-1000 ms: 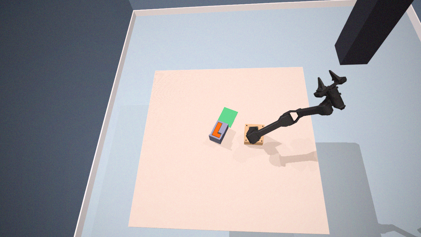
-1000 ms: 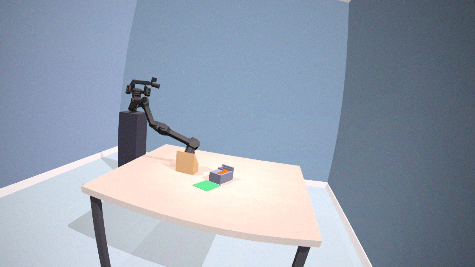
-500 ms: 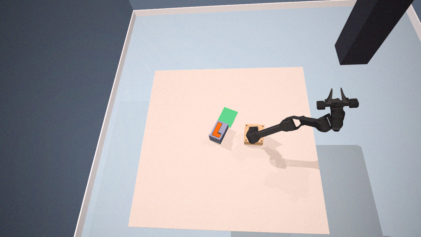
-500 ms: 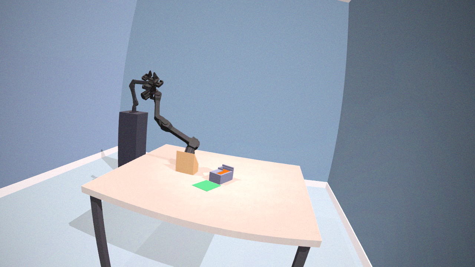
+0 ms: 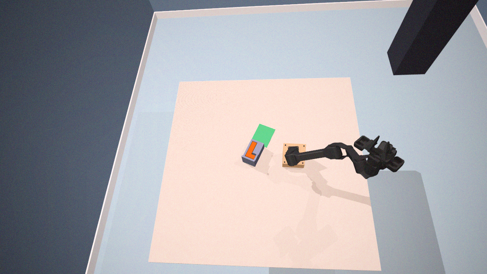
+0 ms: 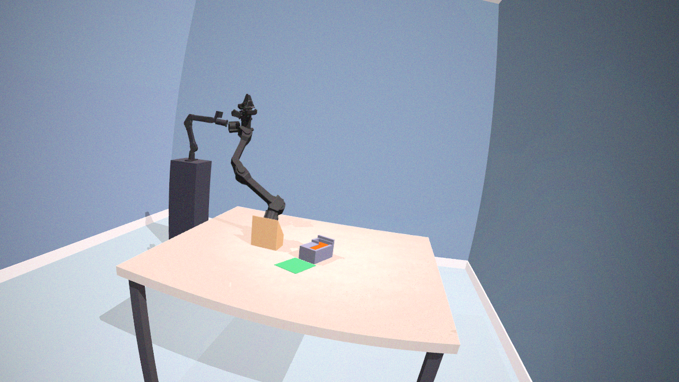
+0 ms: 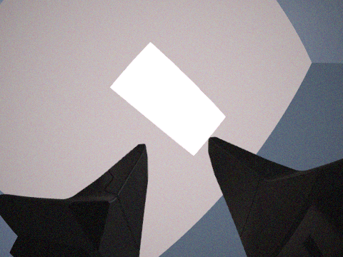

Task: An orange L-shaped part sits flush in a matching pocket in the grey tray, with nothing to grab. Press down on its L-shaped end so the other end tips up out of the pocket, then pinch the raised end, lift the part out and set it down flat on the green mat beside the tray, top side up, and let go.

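Now: the orange L-shaped part 69 cm below my gripper tip, 53 cm ahead of it and 26 cm to the right of it. From my gripper tip the other things lie so: green mat 76 cm below, 46 cm ahead, 41 cm to the right.
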